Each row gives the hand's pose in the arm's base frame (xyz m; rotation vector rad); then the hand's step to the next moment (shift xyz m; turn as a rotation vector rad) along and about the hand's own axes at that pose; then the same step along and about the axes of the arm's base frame.
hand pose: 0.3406 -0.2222 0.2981 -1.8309 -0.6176 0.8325
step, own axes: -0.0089 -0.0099 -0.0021 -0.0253 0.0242 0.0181
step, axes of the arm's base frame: -0.0045 -0.0039 0.0121 -0.0289 -0.0171 -0.0206
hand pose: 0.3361 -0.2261 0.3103 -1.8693 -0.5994 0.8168
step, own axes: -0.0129 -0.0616 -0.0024 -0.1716 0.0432 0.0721
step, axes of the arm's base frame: -0.0098 0.0145 0.0605 -0.1643 -0.0966 -0.0138
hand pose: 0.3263 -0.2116 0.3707 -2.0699 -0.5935 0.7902
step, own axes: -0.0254 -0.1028 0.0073 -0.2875 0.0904 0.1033
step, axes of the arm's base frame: -0.0361 0.0440 0.0896 -0.2605 -0.1810 -0.0298
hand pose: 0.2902 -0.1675 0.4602 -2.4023 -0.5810 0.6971
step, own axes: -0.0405 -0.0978 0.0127 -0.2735 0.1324 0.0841
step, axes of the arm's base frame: -0.0624 0.0562 0.0657 -0.2282 -0.2123 -0.0472
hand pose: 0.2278 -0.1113 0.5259 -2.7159 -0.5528 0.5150
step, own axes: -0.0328 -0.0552 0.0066 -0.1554 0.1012 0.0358
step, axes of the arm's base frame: -0.0480 0.0358 0.0241 -0.1168 -0.1462 -0.0260
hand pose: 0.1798 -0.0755 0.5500 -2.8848 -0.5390 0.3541
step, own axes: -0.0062 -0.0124 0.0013 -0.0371 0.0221 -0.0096
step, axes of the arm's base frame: -0.0101 0.0092 0.0028 -0.0237 -0.0355 0.0116
